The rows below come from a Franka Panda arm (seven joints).
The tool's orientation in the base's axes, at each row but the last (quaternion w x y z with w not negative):
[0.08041, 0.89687, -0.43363, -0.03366]
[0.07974, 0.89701, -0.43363, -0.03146]
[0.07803, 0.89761, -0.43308, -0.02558]
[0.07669, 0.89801, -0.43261, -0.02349]
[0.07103, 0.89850, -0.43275, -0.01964]
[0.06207, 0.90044, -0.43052, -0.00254]
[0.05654, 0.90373, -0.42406, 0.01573]
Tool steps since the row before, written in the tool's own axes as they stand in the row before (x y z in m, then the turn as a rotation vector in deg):
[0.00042, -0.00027, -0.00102, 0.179, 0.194, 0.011]
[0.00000, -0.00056, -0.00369, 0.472, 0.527, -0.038]
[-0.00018, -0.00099, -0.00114, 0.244, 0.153, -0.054]
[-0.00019, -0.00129, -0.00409, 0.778, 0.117, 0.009]
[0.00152, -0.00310, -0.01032, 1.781, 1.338, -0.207]
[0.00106, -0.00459, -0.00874, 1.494, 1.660, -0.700]
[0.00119, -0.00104, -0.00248, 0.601, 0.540, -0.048]
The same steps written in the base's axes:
[0.00060, -0.00005, 0.00096, -0.040, -0.260, 0.024]
[0.00090, 0.00077, 0.00354, -0.109, -0.687, 0.133]
[0.00078, 0.00088, 0.00096, 0.040, -0.278, 0.083]
[0.00132, 0.00142, 0.00383, 0.394, -0.680, 0.028]
[0.00435, 0.00186, 0.00980, 0.096, -2.190, 0.445]
[0.00473, 0.00299, 0.00820, -0.306, -2.114, 0.957]
[0.00161, 0.00004, 0.00246, -0.029, -0.796, 0.142]

